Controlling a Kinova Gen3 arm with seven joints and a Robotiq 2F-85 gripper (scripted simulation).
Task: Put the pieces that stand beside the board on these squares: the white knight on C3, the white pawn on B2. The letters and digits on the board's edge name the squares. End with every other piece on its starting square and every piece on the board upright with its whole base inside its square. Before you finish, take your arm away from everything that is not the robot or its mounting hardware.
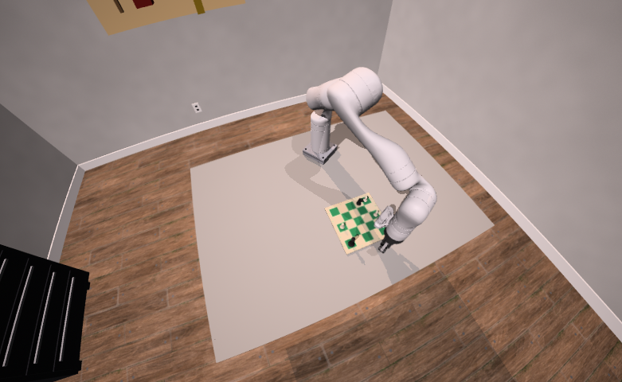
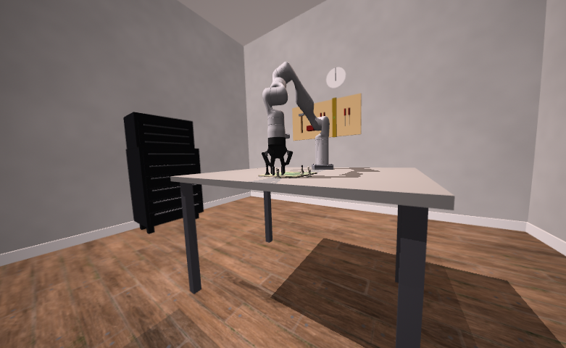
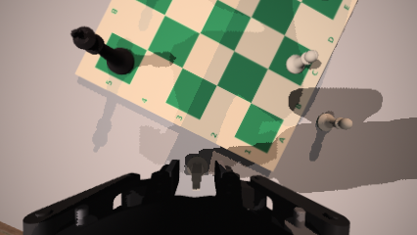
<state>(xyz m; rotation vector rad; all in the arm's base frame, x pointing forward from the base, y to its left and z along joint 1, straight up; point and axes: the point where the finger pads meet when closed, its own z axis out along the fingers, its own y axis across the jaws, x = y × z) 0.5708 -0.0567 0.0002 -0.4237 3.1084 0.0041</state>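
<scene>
Right now the tall cream piece is 20 mm below my hand. Round my hand: cream chessboard: 140 mm behind, 30 mm below, 20 mm to the right.
</scene>
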